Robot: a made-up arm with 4 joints.
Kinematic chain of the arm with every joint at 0, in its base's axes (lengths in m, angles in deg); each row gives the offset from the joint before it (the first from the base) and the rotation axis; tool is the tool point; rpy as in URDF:
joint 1: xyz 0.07 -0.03 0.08 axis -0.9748 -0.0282 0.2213
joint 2: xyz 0 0.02 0.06 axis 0.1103 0.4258 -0.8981
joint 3: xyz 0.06 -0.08 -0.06 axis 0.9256 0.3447 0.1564
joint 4: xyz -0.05 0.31 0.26 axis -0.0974 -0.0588 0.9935
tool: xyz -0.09 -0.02 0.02 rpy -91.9 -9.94 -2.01
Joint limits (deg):
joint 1: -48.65..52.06
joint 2: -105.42..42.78
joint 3: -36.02..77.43
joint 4: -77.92..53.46
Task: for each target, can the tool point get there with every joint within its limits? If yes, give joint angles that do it. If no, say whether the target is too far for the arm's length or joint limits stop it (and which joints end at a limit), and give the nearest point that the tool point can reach.
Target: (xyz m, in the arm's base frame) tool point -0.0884 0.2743 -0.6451
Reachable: no: too far | nearest point -0.0455 0.2254 -0.2434 | short by 0.407 m
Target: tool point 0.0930 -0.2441 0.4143
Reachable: yes | joints -19.59 -4.94 47.23 36.55
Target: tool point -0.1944 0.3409 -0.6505
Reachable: no: too far | nearest point -0.0775 0.2094 -0.2409 | short by 0.446 m
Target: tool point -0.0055 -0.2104 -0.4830
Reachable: no: joint limits stop it (at a limit: joint 2, joint 3) | nearest point -0.1960 -0.1204 -0.1288 | short by 0.412 m
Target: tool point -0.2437 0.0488 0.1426
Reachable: yes | joints -38.52 -71.96 -17.77 -11.72
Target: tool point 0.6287 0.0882 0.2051
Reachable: no: joint limits stop it (at a limit: joint 1, joint 2, joint 4) | nearest point 0.3565 0.1596 0.3304 | short by 0.308 m
